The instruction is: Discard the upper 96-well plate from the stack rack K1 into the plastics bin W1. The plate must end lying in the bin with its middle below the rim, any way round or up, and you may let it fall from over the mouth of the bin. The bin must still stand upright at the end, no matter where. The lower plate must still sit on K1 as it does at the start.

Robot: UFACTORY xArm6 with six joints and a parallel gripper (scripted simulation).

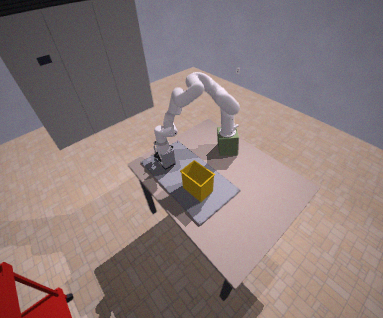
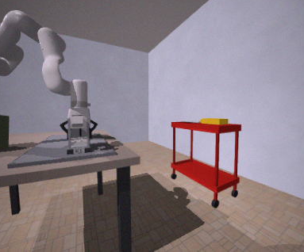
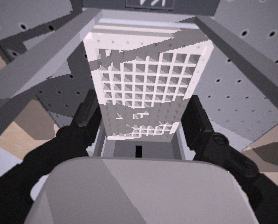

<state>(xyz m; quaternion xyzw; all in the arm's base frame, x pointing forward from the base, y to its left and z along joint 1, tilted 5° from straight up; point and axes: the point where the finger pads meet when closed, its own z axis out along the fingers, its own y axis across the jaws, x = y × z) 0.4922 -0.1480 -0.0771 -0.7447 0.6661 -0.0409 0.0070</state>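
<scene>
Now: hand 1 cm short of the rack label, 9 cm to the left of it and 4 cm above it. The rest, counted from my hand: yellow plastics bin W1 (7 cm behind, 35 cm to the left, 4 cm above).
</scene>
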